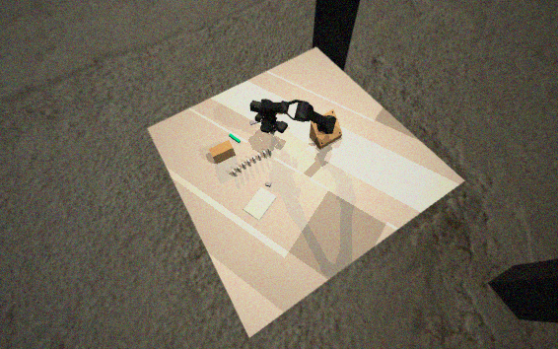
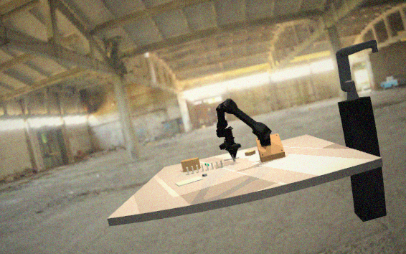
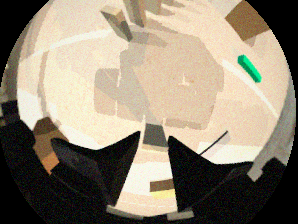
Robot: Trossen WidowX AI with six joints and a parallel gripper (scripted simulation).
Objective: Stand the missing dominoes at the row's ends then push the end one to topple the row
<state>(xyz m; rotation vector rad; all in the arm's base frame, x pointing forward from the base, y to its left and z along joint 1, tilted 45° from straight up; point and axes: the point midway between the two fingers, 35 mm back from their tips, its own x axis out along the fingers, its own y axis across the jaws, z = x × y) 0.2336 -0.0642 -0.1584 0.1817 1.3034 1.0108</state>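
Right now the grey bar is 30 mm ahead of my gripper tip, 130 mm to the right of it and 20 mm below it. From my gripper tip the other things lie so: brown box: 310 mm ahead, 10 mm above; green stick: 210 mm ahead, 80 mm to the right, 20 mm below; small dark piece: 170 mm ahead, 290 mm to the left, 20 mm below.
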